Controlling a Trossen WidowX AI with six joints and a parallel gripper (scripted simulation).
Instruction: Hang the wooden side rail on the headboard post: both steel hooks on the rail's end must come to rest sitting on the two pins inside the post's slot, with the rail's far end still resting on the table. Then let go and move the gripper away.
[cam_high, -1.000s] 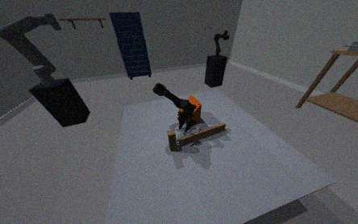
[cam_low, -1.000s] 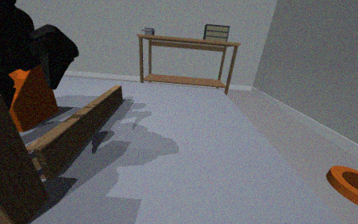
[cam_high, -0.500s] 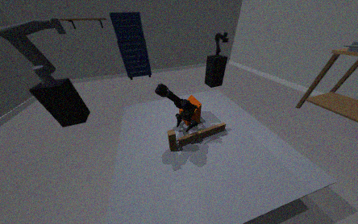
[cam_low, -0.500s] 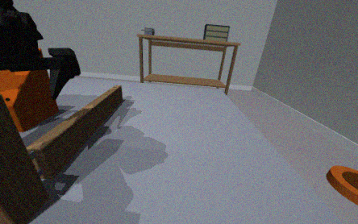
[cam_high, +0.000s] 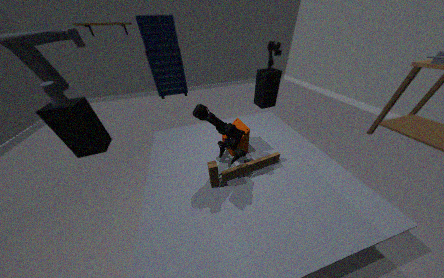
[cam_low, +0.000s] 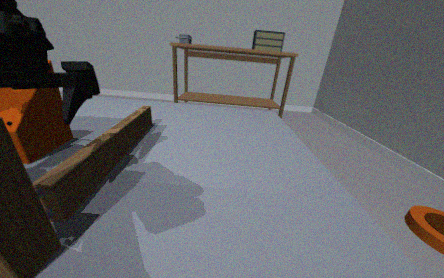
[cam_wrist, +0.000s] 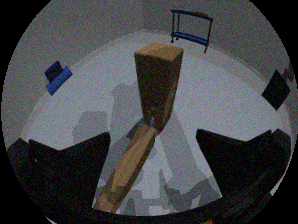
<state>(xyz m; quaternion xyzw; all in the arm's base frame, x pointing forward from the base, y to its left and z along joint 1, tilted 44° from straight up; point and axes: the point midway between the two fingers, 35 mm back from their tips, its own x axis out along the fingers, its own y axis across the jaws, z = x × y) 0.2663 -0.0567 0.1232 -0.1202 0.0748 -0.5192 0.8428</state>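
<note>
Now: gripper tip 40 mm short of the headboard post, 90 mm to the left of it and 50 mm above it.
</note>
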